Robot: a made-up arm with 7 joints.
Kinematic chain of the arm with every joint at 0, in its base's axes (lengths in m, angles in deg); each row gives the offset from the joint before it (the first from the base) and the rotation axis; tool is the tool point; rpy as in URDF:
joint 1: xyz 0 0 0.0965 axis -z
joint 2: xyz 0 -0.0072 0.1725 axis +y
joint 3: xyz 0 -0.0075 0.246 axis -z
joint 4: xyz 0 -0.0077 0.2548 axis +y
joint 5: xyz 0 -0.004 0.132 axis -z
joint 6: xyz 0 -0.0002 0.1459 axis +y
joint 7: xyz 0 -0.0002 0.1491 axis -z
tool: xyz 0 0 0 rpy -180 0 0
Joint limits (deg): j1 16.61..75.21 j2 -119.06..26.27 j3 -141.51..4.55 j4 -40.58..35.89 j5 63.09..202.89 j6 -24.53..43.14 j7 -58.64..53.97
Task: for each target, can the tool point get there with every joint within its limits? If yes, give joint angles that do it. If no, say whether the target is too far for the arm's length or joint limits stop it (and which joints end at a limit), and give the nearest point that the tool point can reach.
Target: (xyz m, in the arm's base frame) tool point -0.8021 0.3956 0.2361
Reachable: yes | joints 41.00 -91.53 -95.11 -29.46 84.08 -15.82 -23.52
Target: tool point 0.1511 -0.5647 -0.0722
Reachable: no: joint limits stop it (at a limit: joint 2, joint 3, joint 4, joint 6) | nearest point 0.1562 -0.5839 0.8003 | short by 0.873 m
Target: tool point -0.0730 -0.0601 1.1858
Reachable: yes | joints 44.51 3.45 -51.52 -14.75 116.28 -5.62 -48.63
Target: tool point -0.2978 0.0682 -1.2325
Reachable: no: too far | nearest point -0.4845 0.1277 -0.3804 | short by 0.874 m
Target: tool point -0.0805 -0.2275 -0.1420
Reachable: no: joint limits stop it (at a limit: joint 1, joint 2, joint 4, joint 6) | nearest point -0.5359 -0.0408 -0.3270 | short by 0.526 m
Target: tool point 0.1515 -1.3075 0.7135
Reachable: no: too far | nearest point 0.0704 -0.6071 0.8194 | short by 0.713 m
